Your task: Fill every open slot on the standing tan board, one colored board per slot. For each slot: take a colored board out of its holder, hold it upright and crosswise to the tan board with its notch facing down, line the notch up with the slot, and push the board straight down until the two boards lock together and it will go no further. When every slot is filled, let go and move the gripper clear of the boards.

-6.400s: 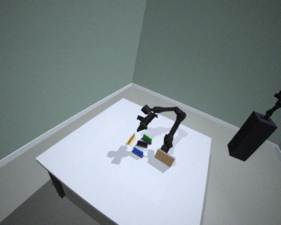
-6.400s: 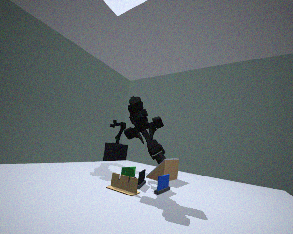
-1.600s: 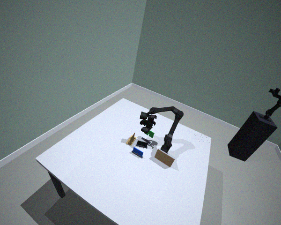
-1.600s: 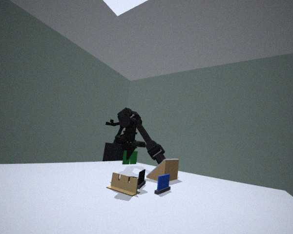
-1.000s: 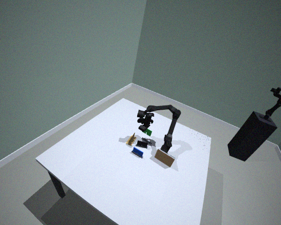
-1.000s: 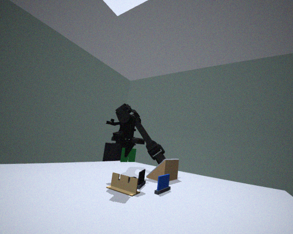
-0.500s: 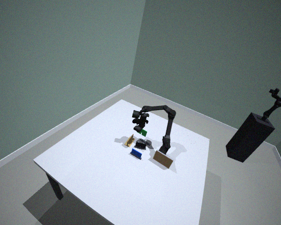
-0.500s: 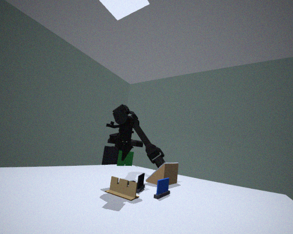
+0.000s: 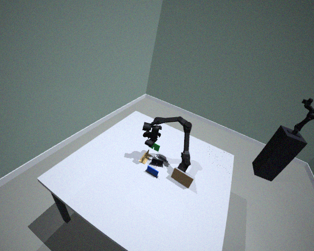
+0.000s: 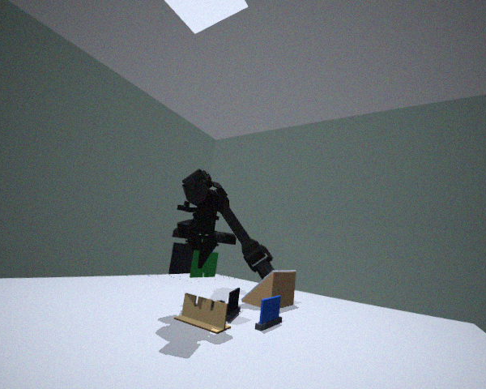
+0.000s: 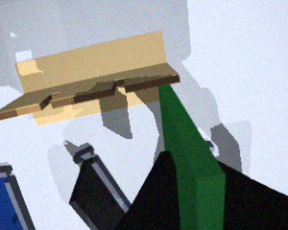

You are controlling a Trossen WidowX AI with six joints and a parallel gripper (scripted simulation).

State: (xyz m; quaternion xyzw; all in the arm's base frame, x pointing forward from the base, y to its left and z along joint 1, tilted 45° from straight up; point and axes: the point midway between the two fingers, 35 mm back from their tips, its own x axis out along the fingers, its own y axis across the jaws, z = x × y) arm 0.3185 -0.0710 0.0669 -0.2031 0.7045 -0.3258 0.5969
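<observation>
Now: the tan board 100 mm below my gripper tip, 50 mm to the left of it and 20 mm ahead of it. Also, from my gripper tip: black board 100 mm behind, 90 mm below, 70 mm to the left; then blue board 180 mm to the left, 100 mm behind, 90 mm below; then green board 20 mm behind, 10 mm above.
</observation>
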